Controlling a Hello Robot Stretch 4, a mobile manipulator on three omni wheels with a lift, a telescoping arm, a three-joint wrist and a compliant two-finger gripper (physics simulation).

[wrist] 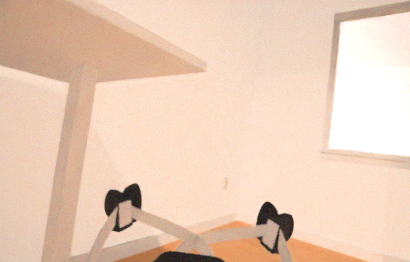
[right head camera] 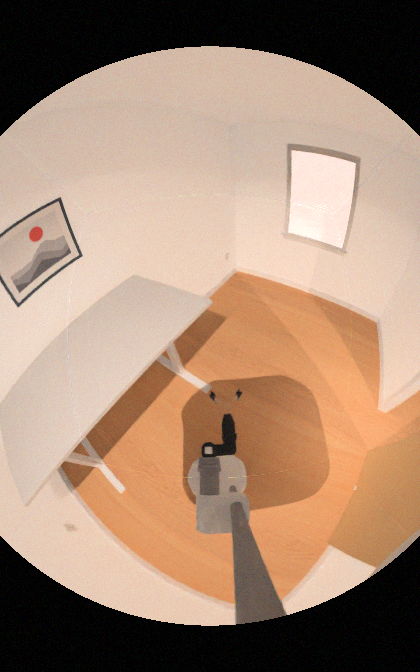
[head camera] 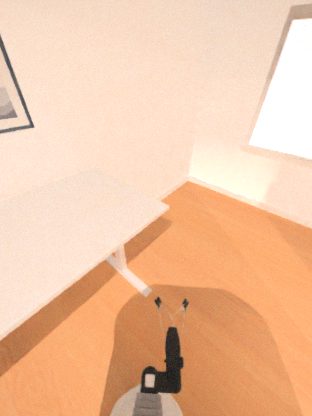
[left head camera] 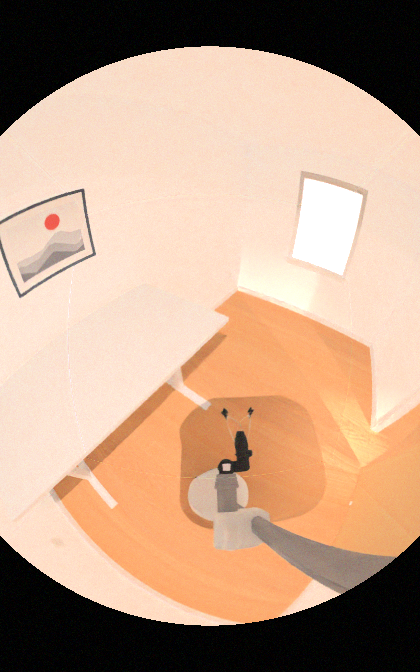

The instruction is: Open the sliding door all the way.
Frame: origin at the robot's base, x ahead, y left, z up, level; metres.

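Where they show: gripper, fingertip midpoint: [wrist: 199,208] [right head camera: 224,389] [head camera: 171,297] [left head camera: 236,407].
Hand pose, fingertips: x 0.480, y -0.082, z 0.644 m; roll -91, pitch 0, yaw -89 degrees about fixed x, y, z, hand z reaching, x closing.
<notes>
After its pixels a point has its place.
The lower part of the wooden sliding door [left head camera: 385,500] @(x -0.408, y -1.156, z 0.428 m) [right head camera: 385,505] @(x -0.509, y -1.086, z 0.458 m) shows at the lower right edge of the left and right head camera views. Its handle does not show in these views, and the door does not show in the head camera view or the wrist view. My gripper [head camera: 171,303] @(x 0.480, y -0.082, z 0.644 m) [left head camera: 237,413] @(x 0.480, y -0.082, z 0.644 m) [right head camera: 226,395] @(x 0.480, y -0.082, z 0.644 m) [wrist: 199,208] @(x 0.480, y -0.082, z 0.644 m) is open, with its two black fingertips well apart and no object between them. It points toward the room corner and the floor, away from the door.
A white table [head camera: 75,225] @(x 0.667, y 0.421, z 0.922 m) [left head camera: 115,350] @(x 0.623, y 0.512, z 0.922 m) [right head camera: 110,340] @(x 0.636, y 0.481, z 0.922 m) [wrist: 130,55] @(x 0.816, y 0.138, z 0.897 m) stands on the left; its foot [head camera: 135,281] [left head camera: 195,396] [right head camera: 192,378] reaches near the gripper in the head views. A window [head camera: 287,90] @(x 2.349, y -1.269, z 1.445 m) [left head camera: 327,227] @(x 2.230, y -1.442, z 1.387 m) [right head camera: 322,197] @(x 2.225, y -1.449, z 1.413 m) [wrist: 372,85] @(x 2.292, y -1.353, z 1.385 m) is in the wall at right. A framed picture [left head camera: 50,240] @(x 0.896, y 0.918, z 1.463 m) [right head camera: 40,250] @(x 0.910, y 0.908, z 1.453 m) hangs above the table.
</notes>
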